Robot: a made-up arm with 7 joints. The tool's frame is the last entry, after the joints. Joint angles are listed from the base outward. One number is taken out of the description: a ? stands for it. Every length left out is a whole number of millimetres.
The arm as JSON. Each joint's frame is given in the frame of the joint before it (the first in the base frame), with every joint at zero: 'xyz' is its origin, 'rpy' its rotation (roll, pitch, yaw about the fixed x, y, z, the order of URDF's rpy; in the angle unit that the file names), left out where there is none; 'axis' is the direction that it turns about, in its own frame. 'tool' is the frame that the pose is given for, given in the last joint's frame.
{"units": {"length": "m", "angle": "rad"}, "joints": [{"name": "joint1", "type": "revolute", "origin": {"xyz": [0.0, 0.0, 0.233]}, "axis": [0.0, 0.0, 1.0]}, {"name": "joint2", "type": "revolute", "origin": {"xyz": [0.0, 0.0, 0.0]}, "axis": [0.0, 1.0, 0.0]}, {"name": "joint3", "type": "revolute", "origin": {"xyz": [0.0, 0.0, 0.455]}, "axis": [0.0, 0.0, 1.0]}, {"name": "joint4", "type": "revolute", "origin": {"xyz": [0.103, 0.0, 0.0]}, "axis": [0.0, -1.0, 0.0]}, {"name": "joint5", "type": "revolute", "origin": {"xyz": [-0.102, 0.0, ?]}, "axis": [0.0, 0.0, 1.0]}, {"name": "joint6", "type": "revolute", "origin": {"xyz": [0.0, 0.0, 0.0]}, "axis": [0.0, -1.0, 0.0]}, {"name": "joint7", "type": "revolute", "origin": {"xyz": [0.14, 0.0, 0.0]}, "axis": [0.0, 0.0, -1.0]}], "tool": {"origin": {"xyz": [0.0, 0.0, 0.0], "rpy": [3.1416, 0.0, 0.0]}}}
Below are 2 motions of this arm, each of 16 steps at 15 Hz.
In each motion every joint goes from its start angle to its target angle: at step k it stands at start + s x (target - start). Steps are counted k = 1, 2, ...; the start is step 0. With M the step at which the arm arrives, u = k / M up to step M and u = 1 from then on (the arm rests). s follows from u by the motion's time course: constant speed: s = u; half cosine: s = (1 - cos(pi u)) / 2; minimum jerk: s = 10 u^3 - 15 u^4 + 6 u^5.
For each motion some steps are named. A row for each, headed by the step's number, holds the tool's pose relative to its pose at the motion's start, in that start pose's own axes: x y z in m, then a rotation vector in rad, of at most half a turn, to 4 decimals.
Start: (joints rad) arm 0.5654 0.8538 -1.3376 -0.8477 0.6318 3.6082 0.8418
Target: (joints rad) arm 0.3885 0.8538 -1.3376 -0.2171 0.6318 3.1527 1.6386
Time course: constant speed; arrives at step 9
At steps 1, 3, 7, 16:
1: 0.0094 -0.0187 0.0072 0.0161 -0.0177 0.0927
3: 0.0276 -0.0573 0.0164 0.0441 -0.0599 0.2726
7: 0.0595 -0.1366 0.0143 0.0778 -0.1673 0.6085
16: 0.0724 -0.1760 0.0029 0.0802 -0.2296 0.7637

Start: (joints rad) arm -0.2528 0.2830 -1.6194 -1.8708 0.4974 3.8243 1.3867
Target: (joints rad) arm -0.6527 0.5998 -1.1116 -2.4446 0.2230 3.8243 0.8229
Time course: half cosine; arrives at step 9
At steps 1, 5, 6, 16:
1: -0.0056 0.0101 -0.0020 -0.0170 -0.0081 -0.0372
5: -0.0638 0.2222 -0.0602 -0.3550 -0.2121 -0.7171
6: -0.0634 0.2873 -0.0870 -0.4644 -0.2965 -0.9063
16: -0.0482 0.3821 -0.1384 -0.6415 -0.4546 -1.1768

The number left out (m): 0.475
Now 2 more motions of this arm.
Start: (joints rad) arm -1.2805 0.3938 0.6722 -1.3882 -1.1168 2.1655 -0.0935
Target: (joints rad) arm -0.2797 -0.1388 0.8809 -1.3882 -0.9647 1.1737 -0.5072
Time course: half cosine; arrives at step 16
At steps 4, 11, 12, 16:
4: 0.0594 -0.0564 -0.1352 -0.0055 0.0289 -0.1267
11: -0.0361 -0.2885 -0.7224 -0.0733 0.1732 -0.6393
12: -0.0829 -0.3068 -0.7801 -0.0863 0.1918 -0.6971
16: -0.1893 -0.3326 -0.8764 -0.1143 0.2278 -0.8065

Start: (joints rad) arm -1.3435 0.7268 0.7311 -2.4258 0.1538 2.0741 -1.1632
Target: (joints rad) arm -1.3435 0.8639 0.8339 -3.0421 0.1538 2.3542 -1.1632
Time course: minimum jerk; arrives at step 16
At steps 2, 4, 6, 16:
2: -0.0005 -0.0008 0.0063 0.0066 -0.0029 -0.0005
4: -0.0036 -0.0061 0.0402 0.0425 -0.0191 -0.0033
6: -0.0120 -0.0221 0.1046 0.1123 -0.0519 -0.0098
16: -0.0829 -0.1554 0.3267 0.3951 -0.2058 -0.0507

